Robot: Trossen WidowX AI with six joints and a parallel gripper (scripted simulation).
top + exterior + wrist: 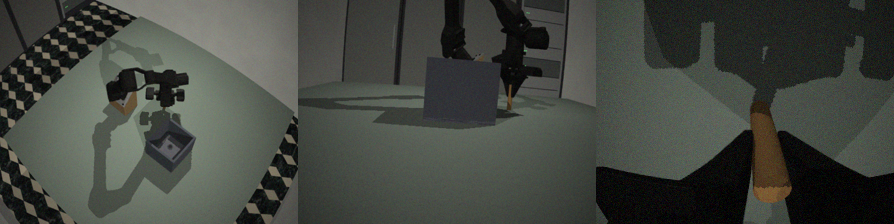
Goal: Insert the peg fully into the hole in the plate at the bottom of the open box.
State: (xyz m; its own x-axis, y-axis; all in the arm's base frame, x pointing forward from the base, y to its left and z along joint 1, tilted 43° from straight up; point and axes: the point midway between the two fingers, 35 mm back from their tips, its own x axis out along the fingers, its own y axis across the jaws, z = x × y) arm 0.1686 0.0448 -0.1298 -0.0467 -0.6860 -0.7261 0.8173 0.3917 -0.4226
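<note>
My gripper is now 18 cm to the left of the holed plate, 17 cm short of it and 3 cm above it. Round my hand: orange peg: 4 cm below.
</note>
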